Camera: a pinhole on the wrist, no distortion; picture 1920 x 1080 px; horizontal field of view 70.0 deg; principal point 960.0 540.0 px. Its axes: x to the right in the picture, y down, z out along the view. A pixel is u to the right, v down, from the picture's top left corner.
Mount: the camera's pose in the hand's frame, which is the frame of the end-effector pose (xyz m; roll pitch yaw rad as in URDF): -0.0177 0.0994 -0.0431 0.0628 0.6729 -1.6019
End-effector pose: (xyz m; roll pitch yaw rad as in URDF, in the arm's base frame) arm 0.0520 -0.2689 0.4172 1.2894 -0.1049 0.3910
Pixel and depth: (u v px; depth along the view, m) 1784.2 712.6 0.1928
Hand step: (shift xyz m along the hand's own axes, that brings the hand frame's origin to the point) -0.0122 -0.1124 0.0363
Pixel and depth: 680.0 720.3 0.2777
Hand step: -0.0027 -0.0309 0.2108
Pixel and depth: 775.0 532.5 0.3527
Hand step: -0.0474 -0.0819 0.2617
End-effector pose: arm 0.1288 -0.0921 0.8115 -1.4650 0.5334 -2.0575
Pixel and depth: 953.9 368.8 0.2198
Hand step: -0.0631 -0.0341 0.1277
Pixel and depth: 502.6 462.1 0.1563
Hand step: -0.0381 0.0439 0.1110
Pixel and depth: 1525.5 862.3 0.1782
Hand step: 0.0076 -0.0714 0.0522
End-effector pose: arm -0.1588 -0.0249 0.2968 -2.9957 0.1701 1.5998
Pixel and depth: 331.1 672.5 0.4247
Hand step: -0.0069 -0.0144 0.4118
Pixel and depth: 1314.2 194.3 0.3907
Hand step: -0.1504 -0.2147 0.1941
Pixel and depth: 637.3 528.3 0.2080
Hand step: -0.0353 0.0089 0.1497
